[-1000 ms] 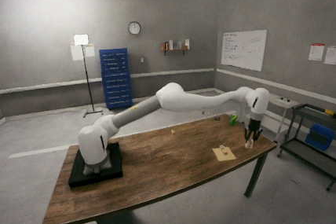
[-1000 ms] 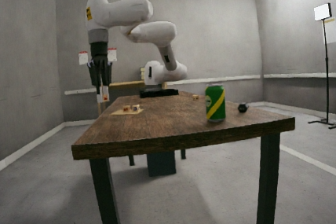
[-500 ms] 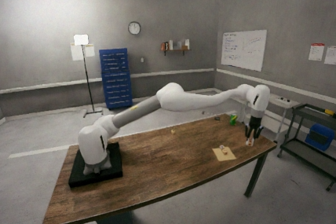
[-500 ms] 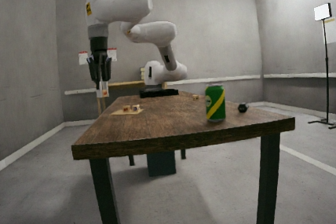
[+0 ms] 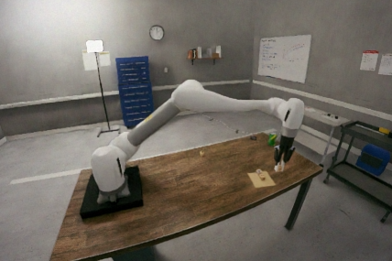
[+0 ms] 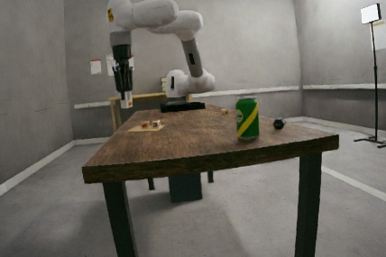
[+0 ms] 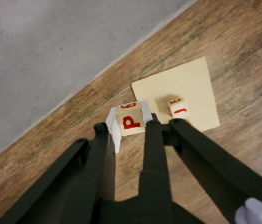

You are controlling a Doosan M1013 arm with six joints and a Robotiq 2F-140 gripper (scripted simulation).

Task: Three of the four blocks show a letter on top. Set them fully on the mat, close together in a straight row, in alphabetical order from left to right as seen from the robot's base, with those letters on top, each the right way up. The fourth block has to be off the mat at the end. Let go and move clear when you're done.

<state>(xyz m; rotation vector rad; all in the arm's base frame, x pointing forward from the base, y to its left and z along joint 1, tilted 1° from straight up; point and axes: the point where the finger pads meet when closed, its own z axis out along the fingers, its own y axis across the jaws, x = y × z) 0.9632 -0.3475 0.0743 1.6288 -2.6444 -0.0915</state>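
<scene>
My hand is 14 cm above the tan mat, 7 cm to the right of it and 6 cm past it. Round my hand: green can 36 cm to the left, 36 cm ahead, 7 cm below; then dark object 53 cm to the left, 27 cm ahead, 12 cm below.
</scene>
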